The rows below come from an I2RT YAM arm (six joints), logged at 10 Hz.
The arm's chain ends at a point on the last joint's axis. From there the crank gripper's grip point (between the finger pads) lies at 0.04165 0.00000 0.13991 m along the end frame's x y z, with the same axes.
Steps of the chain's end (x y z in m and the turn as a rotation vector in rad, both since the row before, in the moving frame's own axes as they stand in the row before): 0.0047 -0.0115 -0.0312 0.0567 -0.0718 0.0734; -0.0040 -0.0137 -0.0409 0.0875 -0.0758 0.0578; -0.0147 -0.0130 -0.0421 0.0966 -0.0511 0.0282; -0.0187 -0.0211 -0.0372 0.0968 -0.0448 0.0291; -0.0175 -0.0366 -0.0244 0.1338 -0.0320 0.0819; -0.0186 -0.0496 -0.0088 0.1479 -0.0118 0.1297; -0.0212 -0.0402 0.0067 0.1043 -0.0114 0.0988; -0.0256 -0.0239 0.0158 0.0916 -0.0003 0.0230; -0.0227 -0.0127 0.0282 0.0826 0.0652 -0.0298; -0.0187 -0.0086 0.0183 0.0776 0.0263 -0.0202
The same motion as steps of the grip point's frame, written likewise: -0.0053 -0.0168 -0.0287 0.0567 -0.0718 0.0734; -0.0144 -0.0240 -0.0386 0.0875 -0.0758 0.0578; -0.0217 -0.0255 -0.0408 0.0966 -0.0511 0.0282; -0.0248 -0.0336 -0.0361 0.0968 -0.0448 0.0291; -0.0214 -0.0521 -0.0242 0.1338 -0.0320 0.0819; -0.0193 -0.0649 -0.0094 0.1479 -0.0118 0.1297; -0.0223 -0.0507 0.0066 0.1043 -0.0114 0.0988; -0.0255 -0.0357 0.0153 0.0916 -0.0003 0.0230; -0.0139 -0.0255 0.0247 0.0826 0.0652 -0.0298; -0.0152 -0.0203 0.0167 0.0776 0.0263 -0.0202
